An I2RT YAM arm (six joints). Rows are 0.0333 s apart.
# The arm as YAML. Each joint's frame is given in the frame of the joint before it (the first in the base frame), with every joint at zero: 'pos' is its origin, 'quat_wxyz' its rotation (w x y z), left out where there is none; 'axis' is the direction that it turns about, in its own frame. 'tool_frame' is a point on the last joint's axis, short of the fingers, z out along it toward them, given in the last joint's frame.
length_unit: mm
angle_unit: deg
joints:
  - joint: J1
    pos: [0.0, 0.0, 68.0]
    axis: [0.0, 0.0, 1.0]
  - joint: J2
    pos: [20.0, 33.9, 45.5]
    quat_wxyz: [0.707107, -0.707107, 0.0, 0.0]
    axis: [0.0, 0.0, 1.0]
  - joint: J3
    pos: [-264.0, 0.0, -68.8]
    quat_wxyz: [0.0, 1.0, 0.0, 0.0]
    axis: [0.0, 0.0, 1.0]
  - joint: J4
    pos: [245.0, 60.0, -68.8]
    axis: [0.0, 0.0, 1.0]
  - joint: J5
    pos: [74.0, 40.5, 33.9]
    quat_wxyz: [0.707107, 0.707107, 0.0, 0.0]
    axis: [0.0, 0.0, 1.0]
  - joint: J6
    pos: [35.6, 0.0, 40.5]
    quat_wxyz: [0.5, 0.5, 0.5, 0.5]
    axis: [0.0, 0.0, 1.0]
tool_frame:
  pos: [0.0, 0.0, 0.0]
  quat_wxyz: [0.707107, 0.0, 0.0, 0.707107]
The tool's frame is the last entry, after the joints.
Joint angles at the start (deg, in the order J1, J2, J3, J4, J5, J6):
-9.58, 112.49, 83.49, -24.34, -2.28, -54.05
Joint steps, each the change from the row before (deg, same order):
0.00, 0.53, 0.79, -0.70, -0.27, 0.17
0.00, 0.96, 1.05, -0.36, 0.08, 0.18
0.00, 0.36, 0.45, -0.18, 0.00, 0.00
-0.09, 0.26, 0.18, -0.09, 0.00, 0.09
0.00, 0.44, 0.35, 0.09, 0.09, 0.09
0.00, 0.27, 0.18, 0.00, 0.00, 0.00
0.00, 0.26, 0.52, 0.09, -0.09, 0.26
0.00, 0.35, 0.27, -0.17, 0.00, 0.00
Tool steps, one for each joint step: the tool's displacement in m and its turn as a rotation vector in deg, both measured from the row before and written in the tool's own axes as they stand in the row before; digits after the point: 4 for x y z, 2 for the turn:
-0.0009, -0.0010, 0.0014, -0.51, 0.04, 0.19
-0.0010, -0.0018, 0.0036, -0.17, 0.22, 0.19
-0.0005, -0.0008, 0.0012, -0.07, 0.05, 0.00
0.0006, -0.0004, 0.0012, -0.10, 0.14, 0.17
-0.0003, -0.0006, 0.0020, 0.05, 0.07, 0.09
0.0000, -0.0001, 0.0013, -0.07, 0.05, 0.00
-0.0013, -0.0017, 0.0003, 0.23, -0.28, 0.25
0.0000, -0.0001, 0.0016, -0.20, 0.15, 0.01

